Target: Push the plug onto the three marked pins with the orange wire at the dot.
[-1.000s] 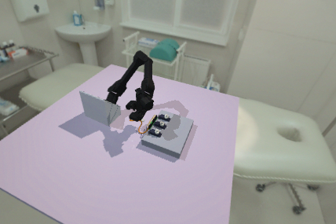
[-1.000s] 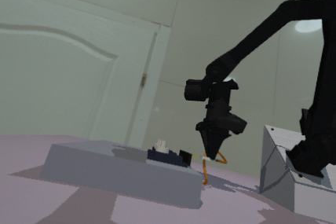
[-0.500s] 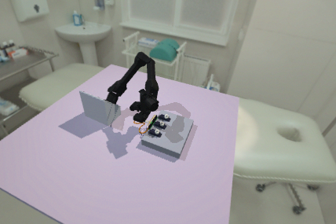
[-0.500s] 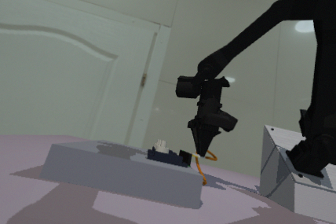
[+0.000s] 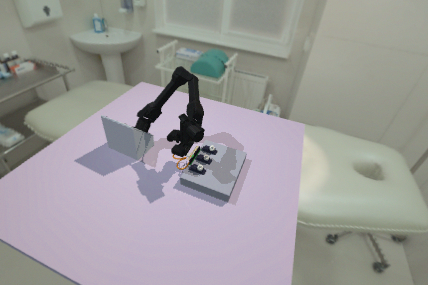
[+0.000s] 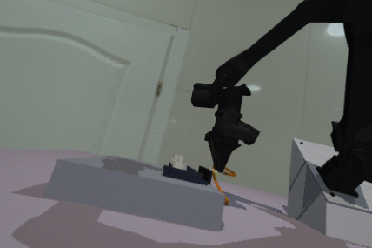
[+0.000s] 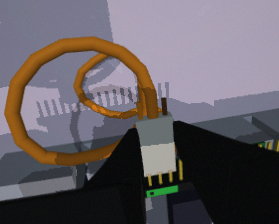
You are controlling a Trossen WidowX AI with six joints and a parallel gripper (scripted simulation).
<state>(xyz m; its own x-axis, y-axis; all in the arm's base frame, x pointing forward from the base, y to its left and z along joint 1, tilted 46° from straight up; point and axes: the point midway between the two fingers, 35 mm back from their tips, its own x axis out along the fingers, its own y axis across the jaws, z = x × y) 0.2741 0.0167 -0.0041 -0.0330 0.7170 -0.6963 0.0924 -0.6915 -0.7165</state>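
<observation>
The green band is 4 cm ahead of my gripper tip. Also, from my gripper tip: grey printed holder (19 cm ahead, 5 cm below, 4 cm to the left).
</observation>
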